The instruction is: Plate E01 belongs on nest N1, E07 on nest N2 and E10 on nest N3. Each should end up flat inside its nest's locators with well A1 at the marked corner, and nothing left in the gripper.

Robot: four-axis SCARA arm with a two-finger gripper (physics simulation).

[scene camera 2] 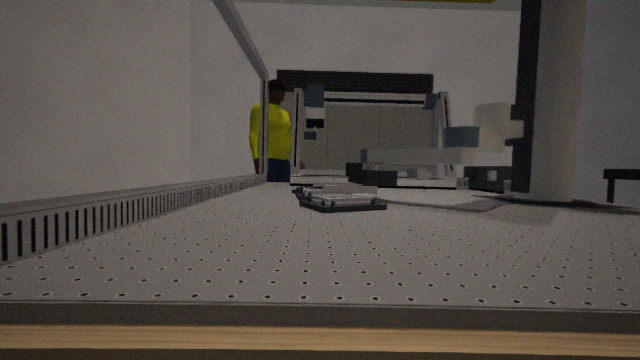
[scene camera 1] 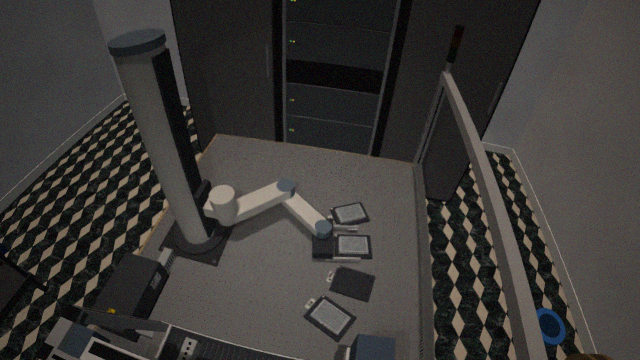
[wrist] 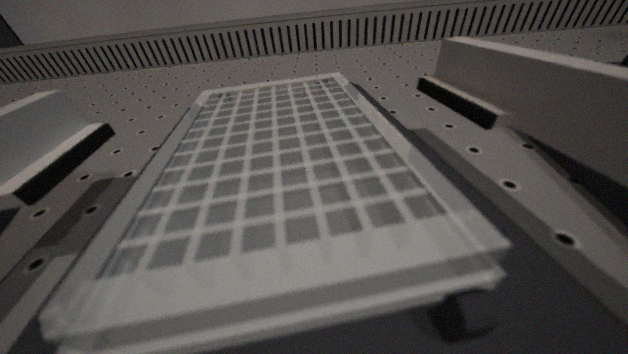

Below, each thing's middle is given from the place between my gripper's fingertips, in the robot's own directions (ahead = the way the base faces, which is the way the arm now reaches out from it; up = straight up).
The nest N2 (wrist: 536, 301) lies 30 mm below my hand and 20 mm behind it. The rest, counted from my hand: out nest (scene camera 1: 351, 283) 190 mm to the right, 30 mm below; dark box (scene camera 1: 129, 286) 840 mm behind, 480 mm to the right, 20 mm above.
